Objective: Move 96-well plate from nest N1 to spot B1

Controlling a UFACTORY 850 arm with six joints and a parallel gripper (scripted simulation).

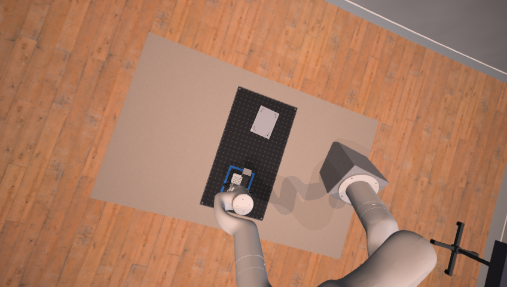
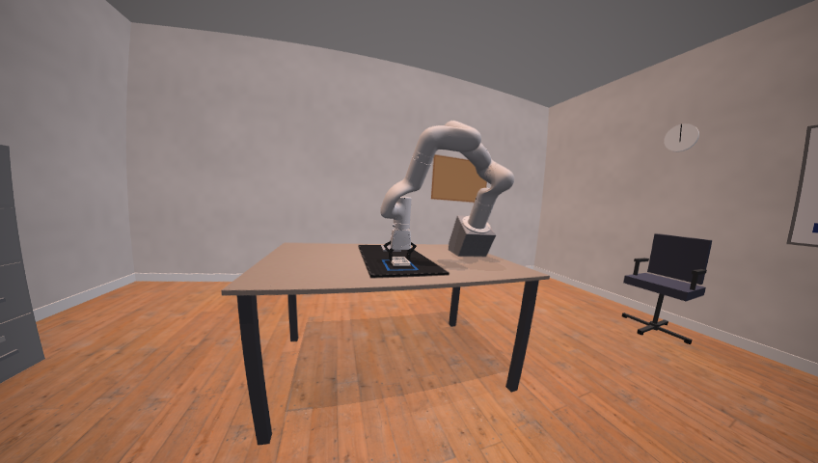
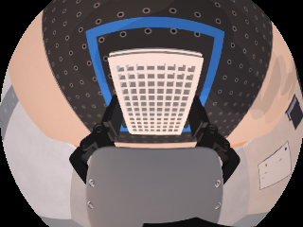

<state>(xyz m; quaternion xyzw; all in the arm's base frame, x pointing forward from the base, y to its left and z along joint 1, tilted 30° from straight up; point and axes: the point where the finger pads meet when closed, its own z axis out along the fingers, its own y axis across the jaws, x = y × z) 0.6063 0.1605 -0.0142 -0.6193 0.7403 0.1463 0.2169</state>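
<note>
My gripper is now 1 cm above the white 96-well plate.
</note>
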